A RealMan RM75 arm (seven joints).
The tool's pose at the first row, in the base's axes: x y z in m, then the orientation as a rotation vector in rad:
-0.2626, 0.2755, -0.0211, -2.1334, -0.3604, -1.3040
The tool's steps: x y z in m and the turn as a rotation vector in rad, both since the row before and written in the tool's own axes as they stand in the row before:
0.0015, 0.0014, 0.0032, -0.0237, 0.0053, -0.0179
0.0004, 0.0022, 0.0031, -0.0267, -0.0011, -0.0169
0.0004, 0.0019, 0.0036, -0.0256, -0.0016, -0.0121
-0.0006, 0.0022, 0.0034, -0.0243, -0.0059, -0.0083
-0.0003, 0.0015, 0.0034, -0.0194, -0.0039, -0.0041
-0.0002, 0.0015, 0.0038, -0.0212, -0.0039, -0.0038
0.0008, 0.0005, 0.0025, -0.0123, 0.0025, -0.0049
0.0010, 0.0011, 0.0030, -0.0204, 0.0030, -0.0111
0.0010, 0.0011, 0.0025, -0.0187, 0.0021, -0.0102
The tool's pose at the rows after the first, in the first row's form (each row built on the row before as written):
-0.2589, 0.2763, -0.0213, -2.1506, -0.3643, -1.3300
-0.2554, 0.2764, -0.0227, -2.1748, -0.3679, -1.3503
-0.2516, 0.2769, -0.0242, -2.1980, -0.3668, -1.3670
-0.2483, 0.2770, -0.0266, -2.2230, -0.3637, -1.3765
-0.2452, 0.2776, -0.0285, -2.2421, -0.3579, -1.3836
-0.2417, 0.2783, -0.0305, -2.2626, -0.3506, -1.3914
-0.2392, 0.2791, -0.0309, -2.2712, -0.3479, -1.4024
-0.2359, 0.2796, -0.0314, -2.2866, -0.3473, -1.4210
-0.2330, 0.2798, -0.0317, -2.3012, -0.3469, -1.4374

